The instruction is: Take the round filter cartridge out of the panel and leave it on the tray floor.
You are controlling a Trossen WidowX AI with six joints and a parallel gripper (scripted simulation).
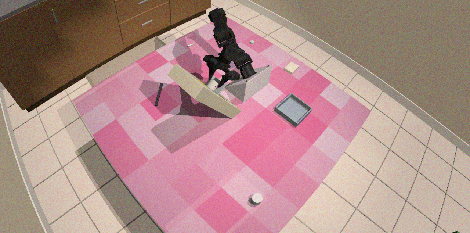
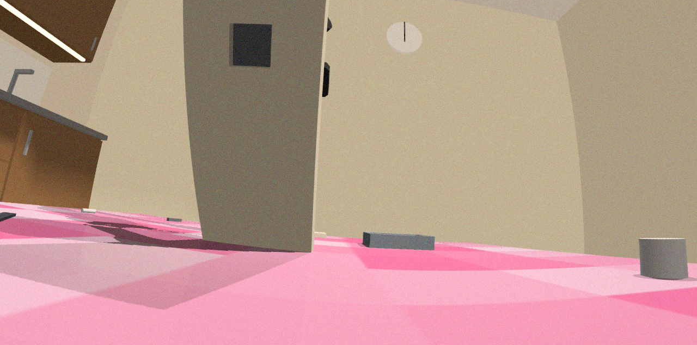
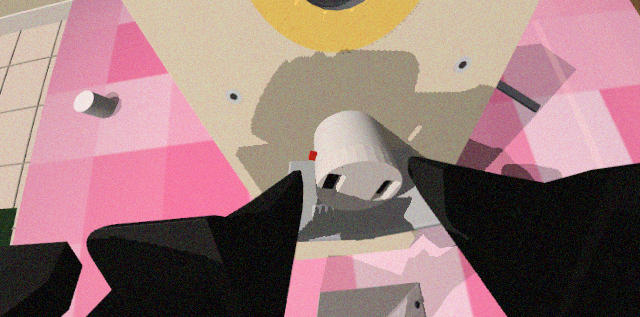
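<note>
The grey tray is 36 cm behind my gripper tip, 23 cm to the left of it and 21 cm below it. Round my gripper tip: white round filter cartridge: right at my gripper tip; beige pad: 61 cm behind, 21 cm below, 2 cm to the right.
</note>
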